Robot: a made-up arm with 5 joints. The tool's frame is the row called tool. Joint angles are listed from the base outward. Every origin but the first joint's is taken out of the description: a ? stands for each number. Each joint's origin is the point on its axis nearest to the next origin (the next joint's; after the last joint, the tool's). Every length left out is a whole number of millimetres.
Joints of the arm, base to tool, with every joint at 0 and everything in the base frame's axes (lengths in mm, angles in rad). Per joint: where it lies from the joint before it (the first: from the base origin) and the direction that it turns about. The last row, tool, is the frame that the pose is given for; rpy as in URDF.
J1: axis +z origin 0 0 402
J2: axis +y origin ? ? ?
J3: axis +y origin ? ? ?
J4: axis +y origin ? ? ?
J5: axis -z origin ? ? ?
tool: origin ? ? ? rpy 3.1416 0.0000 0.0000
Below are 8 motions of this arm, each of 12 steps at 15 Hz.
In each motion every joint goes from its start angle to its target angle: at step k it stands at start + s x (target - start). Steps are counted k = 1, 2, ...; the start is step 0. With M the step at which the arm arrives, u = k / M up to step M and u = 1 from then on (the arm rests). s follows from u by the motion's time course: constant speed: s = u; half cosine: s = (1 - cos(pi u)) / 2; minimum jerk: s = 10 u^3 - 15 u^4 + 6 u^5.
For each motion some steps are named. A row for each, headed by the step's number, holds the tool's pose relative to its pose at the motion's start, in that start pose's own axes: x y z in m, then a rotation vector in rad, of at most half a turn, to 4 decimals.
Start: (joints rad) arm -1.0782 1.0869 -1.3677 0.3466 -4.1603
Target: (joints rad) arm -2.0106 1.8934 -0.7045 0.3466 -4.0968
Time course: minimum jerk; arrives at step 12
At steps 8, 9, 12:
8: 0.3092 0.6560 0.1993 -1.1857 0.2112 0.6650
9: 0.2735 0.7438 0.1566 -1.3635 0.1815 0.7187
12: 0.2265 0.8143 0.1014 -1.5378 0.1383 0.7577

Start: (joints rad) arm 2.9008 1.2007 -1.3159 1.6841 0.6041
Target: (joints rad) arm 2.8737 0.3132 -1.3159 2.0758 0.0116
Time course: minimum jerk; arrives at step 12
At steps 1, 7, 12:
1: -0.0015 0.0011 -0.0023 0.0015 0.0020 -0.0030
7: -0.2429 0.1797 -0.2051 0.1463 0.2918 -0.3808
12: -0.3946 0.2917 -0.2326 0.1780 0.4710 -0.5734

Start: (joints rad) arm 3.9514 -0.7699 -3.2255 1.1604 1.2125
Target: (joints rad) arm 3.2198 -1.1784 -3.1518 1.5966 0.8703
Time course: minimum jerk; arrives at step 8
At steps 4, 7, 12:
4: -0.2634 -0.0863 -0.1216 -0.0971 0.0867 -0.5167
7: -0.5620 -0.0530 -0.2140 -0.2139 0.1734 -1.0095
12: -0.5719 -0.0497 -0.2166 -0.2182 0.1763 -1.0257

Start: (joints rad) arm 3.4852 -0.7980 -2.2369 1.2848 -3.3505
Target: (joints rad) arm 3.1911 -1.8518 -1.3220 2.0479 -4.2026
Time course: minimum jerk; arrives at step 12
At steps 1, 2, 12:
1: 0.0010 0.0004 -0.0016 0.0008 0.0034 -0.0046
2: 0.0072 0.0031 -0.0109 0.0051 0.0239 -0.0320
12: 0.3242 0.1539 -0.2068 -0.1325 0.6928 -0.7781

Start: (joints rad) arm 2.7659 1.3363 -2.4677 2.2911 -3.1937
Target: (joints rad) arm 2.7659 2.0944 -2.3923 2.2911 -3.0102
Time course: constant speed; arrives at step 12
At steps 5, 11, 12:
5: -0.1644 -0.0086 0.2071 -0.0048 0.3473 0.0757
11: -0.2579 -0.0134 0.5082 0.0245 0.7645 0.1599
12: -0.2614 -0.0136 0.5608 0.0331 0.8340 0.1727

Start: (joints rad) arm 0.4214 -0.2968 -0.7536 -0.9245 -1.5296
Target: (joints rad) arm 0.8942 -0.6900 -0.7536 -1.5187 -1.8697
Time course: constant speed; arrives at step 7
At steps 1, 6, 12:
1: 0.0372 0.0436 -0.0141 -0.1400 0.0625 -0.0176
6: 0.1465 0.2332 -0.1530 -0.8558 0.1931 0.0348
12: 0.1517 0.2621 -0.1881 -0.9931 0.1787 0.0744

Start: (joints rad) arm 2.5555 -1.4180 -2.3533 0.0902 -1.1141
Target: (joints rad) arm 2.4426 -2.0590 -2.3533 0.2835 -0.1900
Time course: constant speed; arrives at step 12
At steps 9, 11, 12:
9: 0.2235 0.2659 -0.2933 -0.1964 0.2844 0.6216
11: 0.2640 0.3056 -0.3783 -0.2118 0.3699 0.7580
12: 0.2824 0.3225 -0.4229 -0.2149 0.4151 0.8256

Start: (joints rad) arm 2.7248 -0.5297 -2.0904 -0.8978 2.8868
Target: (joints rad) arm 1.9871 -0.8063 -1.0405 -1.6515 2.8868
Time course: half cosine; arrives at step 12
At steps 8, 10, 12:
8: 0.1083 -0.0338 -0.2486 -0.1967 -0.0364 -0.5160
10: 0.1053 -0.0680 -0.3189 -0.2435 -0.0453 -0.6424
12: 0.1006 -0.0813 -0.3449 -0.2605 -0.0485 -0.6887

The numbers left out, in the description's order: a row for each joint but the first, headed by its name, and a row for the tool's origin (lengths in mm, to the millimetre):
J2: 0 0 0
J3: 57 0 304
J4: 118 0 -522
J5: 98 0 -125
tool: 0 0 0

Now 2 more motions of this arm.
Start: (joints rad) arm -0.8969 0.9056 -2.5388 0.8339 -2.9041
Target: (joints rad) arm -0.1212 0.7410 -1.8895 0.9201 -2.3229
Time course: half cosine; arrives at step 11
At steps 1, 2, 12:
1: 0.0072 0.0136 0.0046 -0.0081 0.0139 0.0008
2: 0.0295 0.0529 0.0169 -0.0300 0.0549 0.0022
12: 0.5617 0.5092 -0.0132 -0.0595 0.6495 -0.1243

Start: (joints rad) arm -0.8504 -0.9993 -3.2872 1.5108 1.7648
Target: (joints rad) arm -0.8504 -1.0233 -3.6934 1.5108 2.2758
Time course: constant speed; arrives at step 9
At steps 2, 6, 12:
2: -0.0003 -0.0014 -0.0615 0.0927 -0.0237 0.1135
6: 0.0025 0.0126 -0.1833 0.2693 -0.1027 0.3383
12: 0.0074 0.0375 -0.2715 0.3917 -0.1889 0.5030

